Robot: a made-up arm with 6 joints.
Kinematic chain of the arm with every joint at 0, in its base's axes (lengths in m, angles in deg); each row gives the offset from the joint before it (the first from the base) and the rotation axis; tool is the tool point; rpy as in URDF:
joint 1: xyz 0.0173 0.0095 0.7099 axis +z
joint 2: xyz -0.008 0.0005 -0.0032 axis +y
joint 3: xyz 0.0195 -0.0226 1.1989 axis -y
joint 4: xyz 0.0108 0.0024 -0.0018 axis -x
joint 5: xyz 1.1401 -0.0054 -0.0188 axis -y
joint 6: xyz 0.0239 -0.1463 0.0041 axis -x
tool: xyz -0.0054 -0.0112 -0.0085 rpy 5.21 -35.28 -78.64
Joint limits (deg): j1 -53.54..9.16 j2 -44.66..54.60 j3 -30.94..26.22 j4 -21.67..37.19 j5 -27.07..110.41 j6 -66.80..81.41
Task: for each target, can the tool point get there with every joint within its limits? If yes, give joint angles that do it. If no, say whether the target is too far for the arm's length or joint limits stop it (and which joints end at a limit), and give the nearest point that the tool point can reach.
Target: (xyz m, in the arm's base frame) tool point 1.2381 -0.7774 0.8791
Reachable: yes | joints -25.66 31.40 -16.62 16.23 27.51 37.54
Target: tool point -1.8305 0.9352 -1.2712
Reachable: no: too far | nearest point 0.4721 -0.8731 0.2167 | short by 3.284 m
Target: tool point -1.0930 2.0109 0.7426
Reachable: no: joint limits stop it (at a limit: joint 1, joint 2, joint 3, joint 4, joint 5, joint 6) | nearest point -0.4334 0.3630 2.6720 | short by 2.622 m
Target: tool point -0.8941 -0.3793 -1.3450
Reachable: no: joint limits stop it (at a limit: joint 1, joint 2, joint 3, joint 4, joint 5) | nearest point 0.4706 -0.8805 0.2138 | short by 2.132 m
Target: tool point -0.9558 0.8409 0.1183
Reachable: no: joint limits stop it (at a limit: joint 1, joint 2, joint 3, joint 4, joint 5) | nearest point 1.0090 0.0226 0.2189 | short by 2.131 m
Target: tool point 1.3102 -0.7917 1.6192
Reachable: yes | joints -25.25 17.54 3.37 22.88 49.11 38.86
